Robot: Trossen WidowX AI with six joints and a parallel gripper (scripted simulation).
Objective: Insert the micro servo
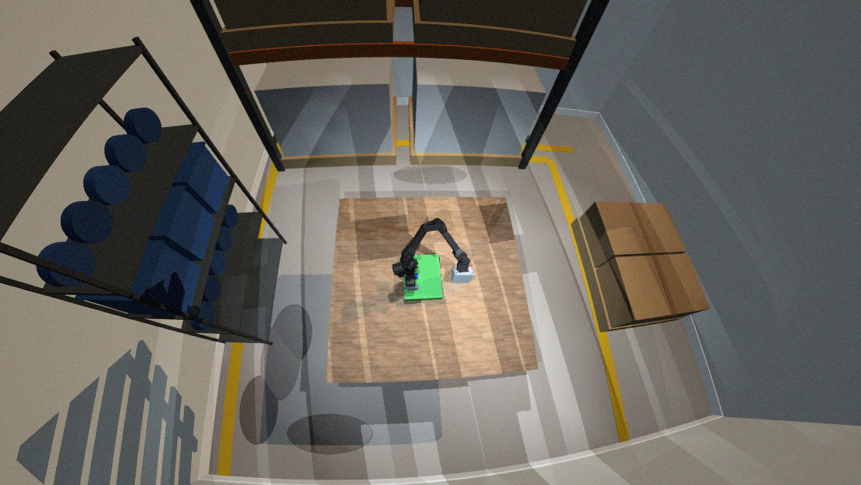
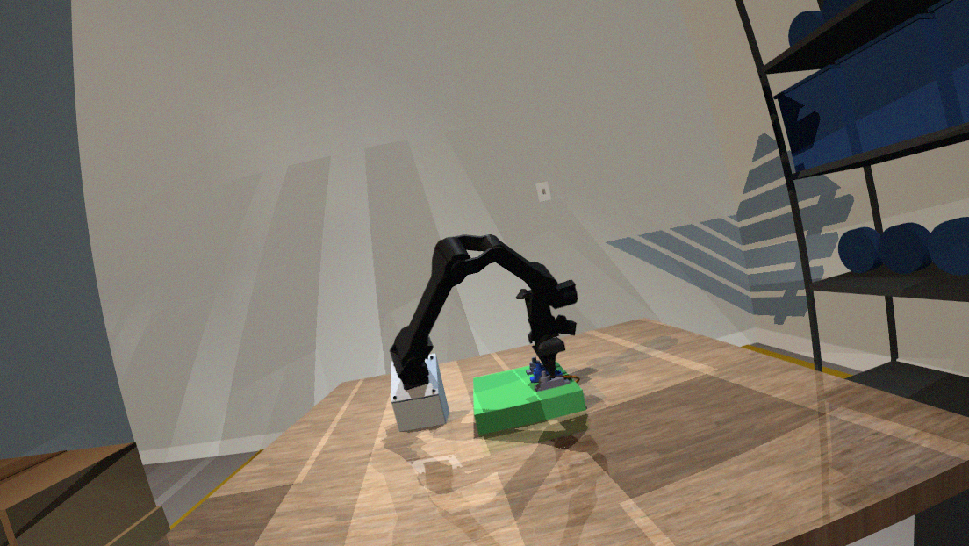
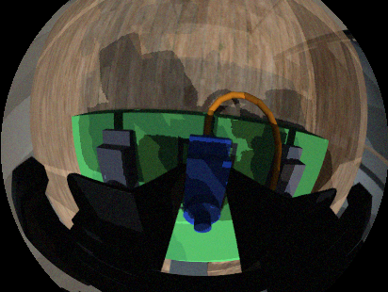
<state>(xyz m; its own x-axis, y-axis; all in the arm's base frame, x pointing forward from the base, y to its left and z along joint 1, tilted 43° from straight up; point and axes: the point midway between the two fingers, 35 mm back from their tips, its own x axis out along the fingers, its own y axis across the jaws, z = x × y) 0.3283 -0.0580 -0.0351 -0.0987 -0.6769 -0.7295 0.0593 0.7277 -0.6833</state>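
The green deck lies 12 cm behind my gripper tip, 3 cm below it and 1 cm to the left of it.
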